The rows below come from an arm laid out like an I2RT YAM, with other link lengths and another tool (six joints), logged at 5 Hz.
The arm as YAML. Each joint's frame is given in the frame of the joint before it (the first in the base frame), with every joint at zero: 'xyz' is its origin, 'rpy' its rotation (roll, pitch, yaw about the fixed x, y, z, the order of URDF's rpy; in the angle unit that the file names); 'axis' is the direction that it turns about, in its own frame. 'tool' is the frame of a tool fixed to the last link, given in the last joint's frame.
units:
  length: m
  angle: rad
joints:
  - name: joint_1
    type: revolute
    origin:
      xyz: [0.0, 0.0, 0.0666]
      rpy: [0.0, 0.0, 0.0]
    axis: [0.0, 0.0, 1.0]
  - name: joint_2
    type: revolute
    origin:
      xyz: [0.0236, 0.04, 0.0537]
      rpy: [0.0, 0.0, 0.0]
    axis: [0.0, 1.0, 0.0]
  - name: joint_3
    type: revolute
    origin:
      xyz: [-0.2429, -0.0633, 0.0]
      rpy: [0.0, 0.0, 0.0]
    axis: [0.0, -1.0, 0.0]
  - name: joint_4
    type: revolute
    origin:
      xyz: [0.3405, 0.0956, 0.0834]
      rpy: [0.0, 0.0, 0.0]
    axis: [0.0, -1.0, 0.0]
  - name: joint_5
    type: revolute
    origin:
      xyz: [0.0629, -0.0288, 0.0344]
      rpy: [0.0, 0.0, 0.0]
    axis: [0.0, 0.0, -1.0]
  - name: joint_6
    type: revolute
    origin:
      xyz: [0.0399, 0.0, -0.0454]
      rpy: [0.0, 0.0, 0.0]
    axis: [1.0, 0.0, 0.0]
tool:
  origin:
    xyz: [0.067, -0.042, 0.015]
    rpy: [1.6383, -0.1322, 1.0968]
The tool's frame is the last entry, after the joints.
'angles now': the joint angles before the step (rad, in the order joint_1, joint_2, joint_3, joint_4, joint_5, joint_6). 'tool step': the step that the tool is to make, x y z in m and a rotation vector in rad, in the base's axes. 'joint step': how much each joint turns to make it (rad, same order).
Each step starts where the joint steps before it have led.
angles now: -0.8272, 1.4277, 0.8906, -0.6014, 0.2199, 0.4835
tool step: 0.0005, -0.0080, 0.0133, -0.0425, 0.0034, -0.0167
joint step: -0.0051, 0.0000, 0.0286, 0.0011, 0.0332, -0.0031
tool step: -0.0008, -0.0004, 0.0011, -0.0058, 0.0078, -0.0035
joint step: 0.0003, 0.0000, 0.0014, -0.0021, 0.0103, -0.0010
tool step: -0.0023, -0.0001, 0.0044, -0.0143, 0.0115, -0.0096
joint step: 0.0003, -0.0085, 0.0011, -0.0070, 0.0206, 0.0008
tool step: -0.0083, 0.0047, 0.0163, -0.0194, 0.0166, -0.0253
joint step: 0.0000, -0.0473, 0.0006, -0.0482, 0.0340, 0.0118
